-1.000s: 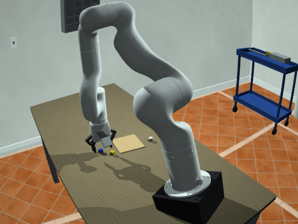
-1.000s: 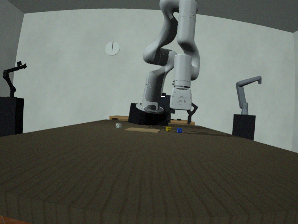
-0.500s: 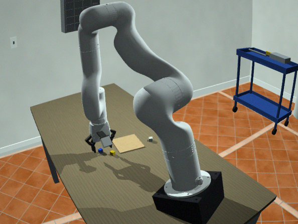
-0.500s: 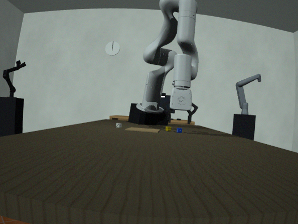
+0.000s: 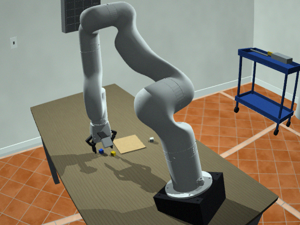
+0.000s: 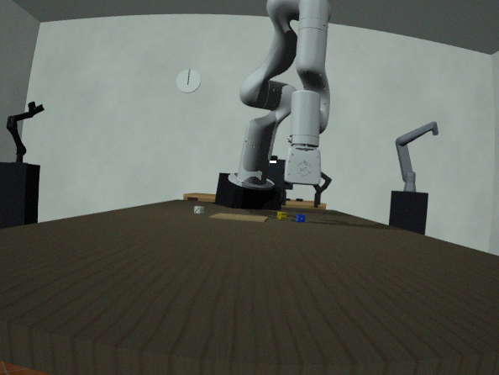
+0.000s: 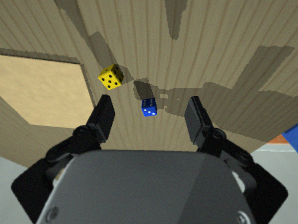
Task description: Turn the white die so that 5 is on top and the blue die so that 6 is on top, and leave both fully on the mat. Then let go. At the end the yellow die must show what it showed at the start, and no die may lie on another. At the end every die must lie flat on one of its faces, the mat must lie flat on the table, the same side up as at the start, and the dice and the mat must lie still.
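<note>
Now: the blue die 40 mm below my hand, 30 mm ahead of it and 10 mm to the right of it. Also, from my hand: white die: 280 mm to the right, 60 mm behind, 40 mm below; then tan mat: 170 mm to the right, 50 mm below; then yellow die: 40 mm to the right, 40 mm below, 20 mm behind.
</note>
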